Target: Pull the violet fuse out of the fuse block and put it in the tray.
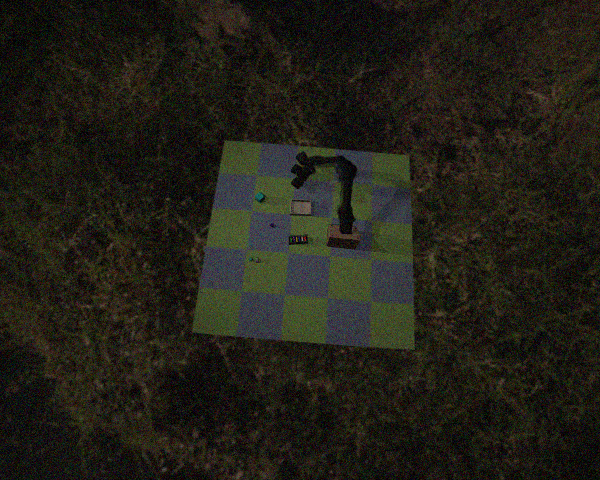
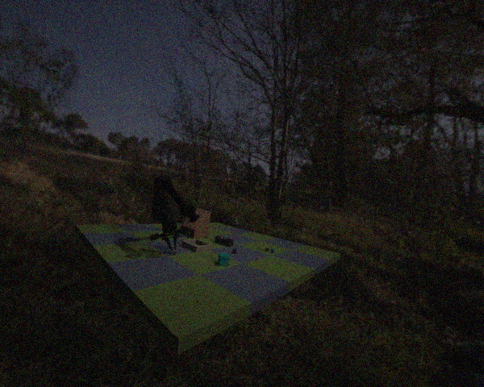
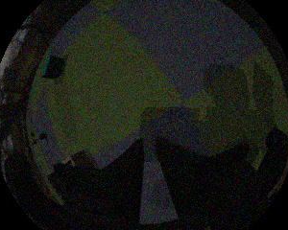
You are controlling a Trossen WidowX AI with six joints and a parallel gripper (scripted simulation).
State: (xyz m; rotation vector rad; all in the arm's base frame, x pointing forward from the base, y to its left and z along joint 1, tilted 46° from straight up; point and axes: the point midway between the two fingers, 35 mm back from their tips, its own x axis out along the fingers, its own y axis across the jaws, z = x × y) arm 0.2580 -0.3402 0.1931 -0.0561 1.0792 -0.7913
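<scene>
The violet fuse is 3 cm ahead of my gripper tip, 39 cm to the left of it and 1 cm above it. Round my gripper tip: small dark violet bit (16 cm ahead, 29 cm to the left); then teal cube (24 cm ahead, 10 cm to the left, 1 cm above); then pale tray (2 cm behind, 17 cm to the left, 1 cm below).
</scene>
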